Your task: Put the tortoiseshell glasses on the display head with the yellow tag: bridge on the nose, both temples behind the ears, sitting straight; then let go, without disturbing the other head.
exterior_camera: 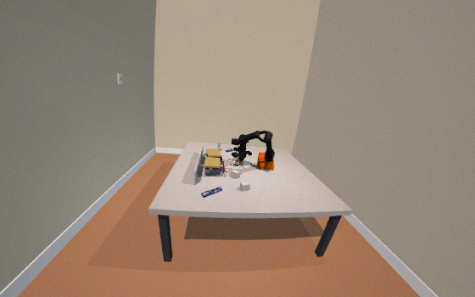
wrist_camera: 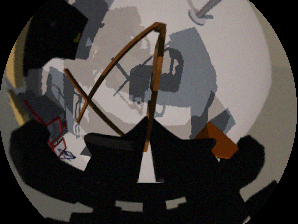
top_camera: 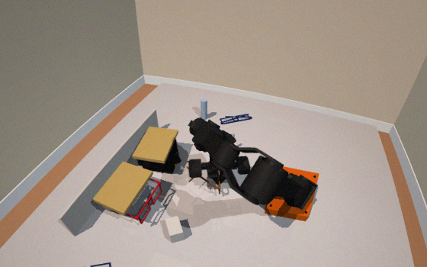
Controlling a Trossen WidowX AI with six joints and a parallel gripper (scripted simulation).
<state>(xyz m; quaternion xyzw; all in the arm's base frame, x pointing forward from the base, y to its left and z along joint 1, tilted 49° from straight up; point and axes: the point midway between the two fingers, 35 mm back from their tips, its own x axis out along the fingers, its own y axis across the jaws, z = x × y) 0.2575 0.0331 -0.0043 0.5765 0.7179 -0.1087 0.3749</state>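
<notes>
My gripper tip is 2 cm short of the grey peg, 22 cm to the left of it and 2 cm above it. From my gripper tip the other things lie so: upright panel 37 cm ahead, 6 cm to the left, 1 cm above; then pale blue cylinder 20 cm ahead, 39 cm to the right, 1 cm above; then tan display head 23 cm ahead, 5 cm to the right, 1 cm above.
</notes>
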